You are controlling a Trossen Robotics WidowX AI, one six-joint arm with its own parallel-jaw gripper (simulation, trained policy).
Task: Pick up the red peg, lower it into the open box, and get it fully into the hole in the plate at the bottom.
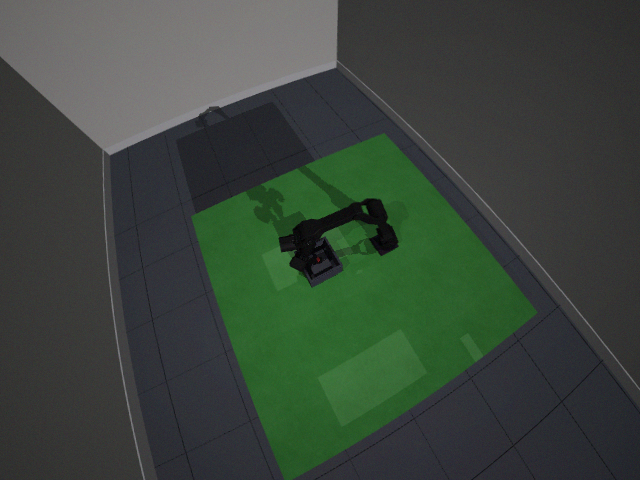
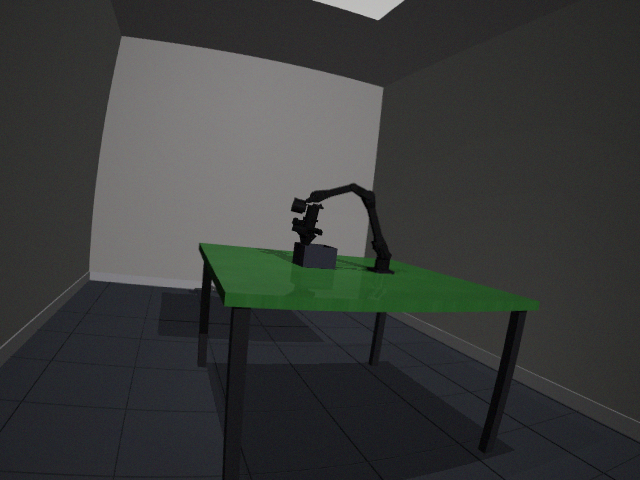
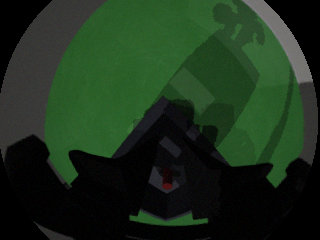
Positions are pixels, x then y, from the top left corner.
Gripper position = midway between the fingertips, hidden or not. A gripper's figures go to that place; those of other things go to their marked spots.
Scene:
My gripper (image 3: 169,140): 10 cm from the lens. A dark box (image 3: 164,115) is 16 cm from the lens.

